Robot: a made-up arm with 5 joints. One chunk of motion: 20 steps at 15 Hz.
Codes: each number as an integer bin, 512 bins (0 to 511) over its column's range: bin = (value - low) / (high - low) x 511, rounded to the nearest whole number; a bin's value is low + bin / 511 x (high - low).
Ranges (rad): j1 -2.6..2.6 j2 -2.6..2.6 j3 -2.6..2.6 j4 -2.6..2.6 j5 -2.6..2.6
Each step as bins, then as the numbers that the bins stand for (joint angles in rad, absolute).
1 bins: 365 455 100 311 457
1 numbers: 1.1143 2.0301 -1.5824 0.5648 2.0505
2 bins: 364 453 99 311 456
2 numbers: 1.1041 2.0098 -1.5926 0.5648 2.0403
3 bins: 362 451 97 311 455
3 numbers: 1.0838 1.9894 -1.6129 0.5648 2.0301
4 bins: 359 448 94 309 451
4 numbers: 1.0532 1.9589 -1.6434 0.5444 1.9894
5 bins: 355 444 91 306 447
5 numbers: 1.0125 1.9182 -1.6740 0.5139 1.9487
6 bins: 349 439 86 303 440
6 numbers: 0.9515 1.8673 -1.7249 0.4834 1.8775
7 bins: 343 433 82 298 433
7 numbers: 0.8904 1.8063 -1.7656 0.4325 1.8063
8 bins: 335 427 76 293 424
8 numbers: 0.8090 1.7452 -1.8266 0.3816 1.7147
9 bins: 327 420 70 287 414
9 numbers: 0.7276 1.6740 -1.8877 0.3205 1.6129
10 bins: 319 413 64 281 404
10 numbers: 0.6462 1.6027 -1.9487 0.2595 1.5112
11 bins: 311 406 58 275 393
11 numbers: 0.5648 1.5315 -2.0098 0.1984 1.3992
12 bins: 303 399 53 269 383
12 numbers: 0.4834 1.4603 -2.0607 0.1374 1.2975
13 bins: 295 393 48 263 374
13 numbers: 0.4020 1.3992 -2.1115 0.0763 1.2059
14 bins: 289 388 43 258 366
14 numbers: 0.3409 1.3483 -2.1624 0.0254 1.1245
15 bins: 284 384 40 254 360
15 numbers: 0.2900 1.3076 -2.1930 -0.0153 1.0634
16 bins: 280 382 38 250 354
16 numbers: 0.2493 1.2873 -2.2133 -0.0560 1.0023
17 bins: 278 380 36 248 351
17 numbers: 0.2290 1.2669 -2.2337 -0.0763 0.9718
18 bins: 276 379 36 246 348
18 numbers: 0.2086 1.2568 -2.2337 -0.0967 0.9413
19 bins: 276 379 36 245 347
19 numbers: 0.2086 1.2568 -2.2337 -0.1068 0.9311
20 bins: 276 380 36 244 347
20 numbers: 0.2086 1.2669 -2.2337 -0.1170 0.9311
